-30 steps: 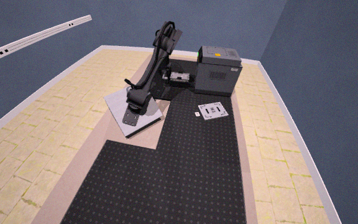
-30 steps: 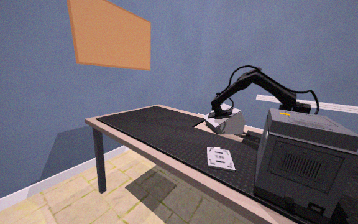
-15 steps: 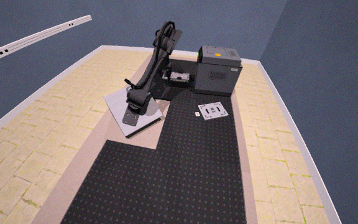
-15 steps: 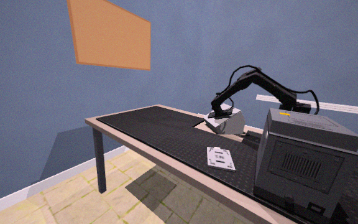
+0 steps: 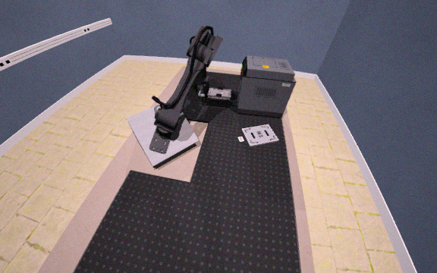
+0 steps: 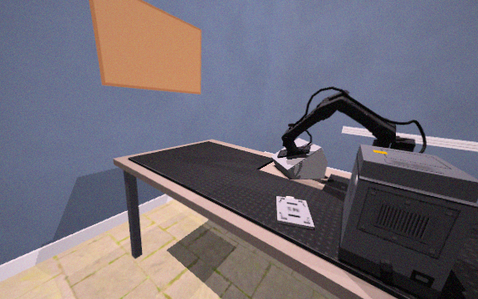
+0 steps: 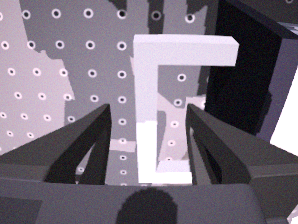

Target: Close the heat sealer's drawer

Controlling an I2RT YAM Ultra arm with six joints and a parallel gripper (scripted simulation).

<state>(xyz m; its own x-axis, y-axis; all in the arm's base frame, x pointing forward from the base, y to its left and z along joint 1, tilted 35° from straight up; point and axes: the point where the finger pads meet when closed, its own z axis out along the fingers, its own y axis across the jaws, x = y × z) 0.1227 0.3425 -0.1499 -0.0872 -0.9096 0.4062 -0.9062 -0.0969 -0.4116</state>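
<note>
My gripper is now 110 mm short of the sealer drawer, 10 mm to the left of it and 10 mm above it. Also, from my hand: white tag (240 mm ahead, 310 mm to the right, 80 mm below).
</note>
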